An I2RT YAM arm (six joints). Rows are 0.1 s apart.
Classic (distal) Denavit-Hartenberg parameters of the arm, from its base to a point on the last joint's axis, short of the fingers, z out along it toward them. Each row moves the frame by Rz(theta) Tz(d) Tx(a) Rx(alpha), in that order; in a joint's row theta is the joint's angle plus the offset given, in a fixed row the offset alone. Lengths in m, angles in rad.
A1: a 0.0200, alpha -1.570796, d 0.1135, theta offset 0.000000
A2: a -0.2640, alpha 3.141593, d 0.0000, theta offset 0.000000
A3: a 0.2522, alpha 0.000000, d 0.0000, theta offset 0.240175
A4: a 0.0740, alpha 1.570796, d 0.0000, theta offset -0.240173
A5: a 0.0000, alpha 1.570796, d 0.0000, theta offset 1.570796
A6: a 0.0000, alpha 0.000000, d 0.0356, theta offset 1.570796
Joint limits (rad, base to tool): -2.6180..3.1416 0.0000..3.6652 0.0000..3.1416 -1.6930..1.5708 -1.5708..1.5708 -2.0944..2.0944
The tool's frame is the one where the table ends.
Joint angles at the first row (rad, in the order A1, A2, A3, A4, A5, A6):
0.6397, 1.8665, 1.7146, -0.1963, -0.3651, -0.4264
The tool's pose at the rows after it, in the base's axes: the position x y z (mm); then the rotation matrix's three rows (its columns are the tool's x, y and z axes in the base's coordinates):
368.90 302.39 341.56; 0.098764 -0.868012 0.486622; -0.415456 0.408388 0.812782; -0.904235 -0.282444 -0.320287
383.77 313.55 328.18; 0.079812 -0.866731 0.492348; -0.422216 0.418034 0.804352; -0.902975 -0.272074 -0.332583
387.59 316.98 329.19; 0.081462 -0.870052 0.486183; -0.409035 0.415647 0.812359; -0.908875 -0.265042 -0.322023
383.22 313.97 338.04; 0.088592 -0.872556 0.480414; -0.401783 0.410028 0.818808; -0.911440 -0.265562 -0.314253
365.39 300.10 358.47; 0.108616 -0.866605 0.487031; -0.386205 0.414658 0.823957; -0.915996 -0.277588 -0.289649
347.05 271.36 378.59; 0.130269 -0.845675 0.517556; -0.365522 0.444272 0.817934; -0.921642 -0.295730 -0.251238
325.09 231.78 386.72; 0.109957 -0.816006 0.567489; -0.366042 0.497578 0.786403; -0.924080 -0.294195 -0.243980
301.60 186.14 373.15; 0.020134 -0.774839 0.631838; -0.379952 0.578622 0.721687; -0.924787 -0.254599 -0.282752
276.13 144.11 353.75; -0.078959 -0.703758 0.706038; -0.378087 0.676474 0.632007; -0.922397 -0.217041 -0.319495
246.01 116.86 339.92; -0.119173 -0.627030 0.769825; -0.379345 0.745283 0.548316; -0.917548 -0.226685 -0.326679
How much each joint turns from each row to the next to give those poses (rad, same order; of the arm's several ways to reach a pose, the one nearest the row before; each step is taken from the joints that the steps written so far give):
0.0214, 0.1118, 0.1121, 0.0000, 0.0152, 0.0000
0.0000, 0.0784, 0.0660, -0.0001, 0.0109, 0.0091
0.0000, 0.0219, 0.0323, 0.0000, -0.0107, 0.0092
0.0000, -0.0213, 0.0001, -0.0137, -0.0092, 0.0001
0.0001, -0.0951, -0.0672, -0.0001, 0.0000, 0.0000
-0.0260, -0.1318, -0.1135, 0.0245, -0.0001, 0.0000
-0.0460, -0.1610, -0.1624, 0.0108, 0.0137, 0.0092
-0.0675, -0.1718, -0.2116, 0.0000, 0.0293, 0.0336
-0.0705, -0.1653, -0.2005, 0.0000, 0.0520, 0.0428
-0.0323, -0.1580, -0.1598, 0.0000, 0.0751, 0.0141

